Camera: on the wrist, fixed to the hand. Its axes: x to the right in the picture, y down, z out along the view.
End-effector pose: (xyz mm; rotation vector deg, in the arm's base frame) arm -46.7 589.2 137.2 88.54 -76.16 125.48
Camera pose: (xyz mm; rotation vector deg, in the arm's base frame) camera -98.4 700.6 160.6 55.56 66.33 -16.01
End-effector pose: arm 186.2 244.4 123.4 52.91 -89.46 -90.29
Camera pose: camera 283.9 185.8 71.9 -74.29 -49.94 45.76
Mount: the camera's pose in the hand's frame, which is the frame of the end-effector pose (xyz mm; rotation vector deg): 4.2 -50.5 -114.3 2.02 4.79 174.82
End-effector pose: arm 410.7 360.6 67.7 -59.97 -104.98 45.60
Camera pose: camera 494.8 354.2 160.0 116.37 -61.84 -67.69
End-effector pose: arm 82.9 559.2 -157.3 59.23 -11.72 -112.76
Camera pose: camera 133.7 613.2 -258.0 -4.53 -51.01 50.92
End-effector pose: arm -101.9 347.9 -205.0 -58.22 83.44 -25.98
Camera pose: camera -192.9 284.6 -147.2 99.10 76.70 92.32
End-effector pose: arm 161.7 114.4 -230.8 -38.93 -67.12 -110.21
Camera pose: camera 112.0 24.5 -302.1 -55.07 30.58 43.02
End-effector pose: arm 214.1 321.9 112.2 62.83 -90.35 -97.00
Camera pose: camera 316.2 266.8 65.6 -71.44 -56.53 35.83
